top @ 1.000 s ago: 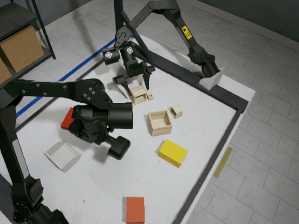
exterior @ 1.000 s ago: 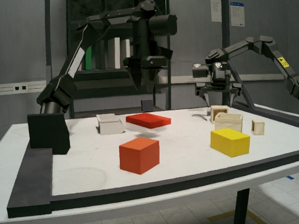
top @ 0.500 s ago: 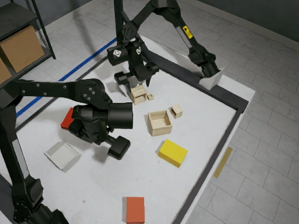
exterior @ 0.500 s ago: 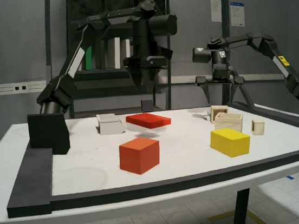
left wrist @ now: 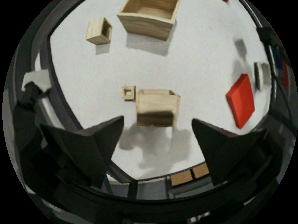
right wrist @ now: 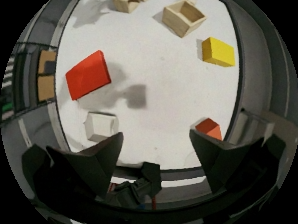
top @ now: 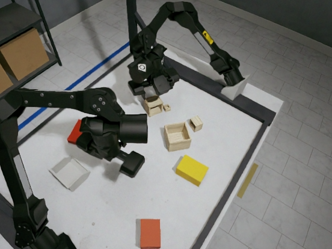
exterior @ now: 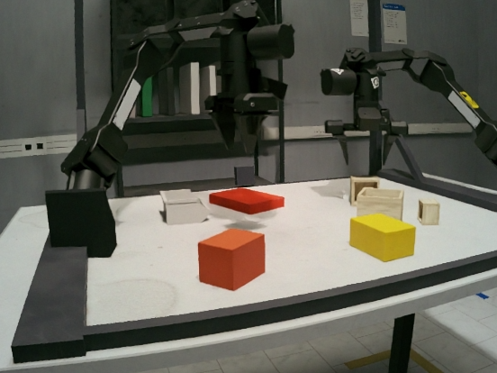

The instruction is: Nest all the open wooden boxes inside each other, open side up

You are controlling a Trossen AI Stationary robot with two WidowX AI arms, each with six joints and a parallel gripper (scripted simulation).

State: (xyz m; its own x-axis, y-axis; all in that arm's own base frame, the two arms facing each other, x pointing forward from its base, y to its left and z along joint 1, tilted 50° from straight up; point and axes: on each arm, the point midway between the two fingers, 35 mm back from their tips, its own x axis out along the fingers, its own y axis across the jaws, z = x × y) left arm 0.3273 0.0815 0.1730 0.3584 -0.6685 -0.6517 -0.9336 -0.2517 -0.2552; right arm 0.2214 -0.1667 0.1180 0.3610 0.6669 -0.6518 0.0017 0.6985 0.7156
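Now: the medium wooden box 1 cm behind my left hand and 9 cm below it. The rest, counted from my left hand: biggest wooden box: 17 cm ahead, 4 cm to the right, 11 cm below; then small wooden box: 18 cm ahead, 7 cm to the left, 10 cm below; then tiny wooden box: 4 cm ahead, 5 cm to the left, 12 cm below.
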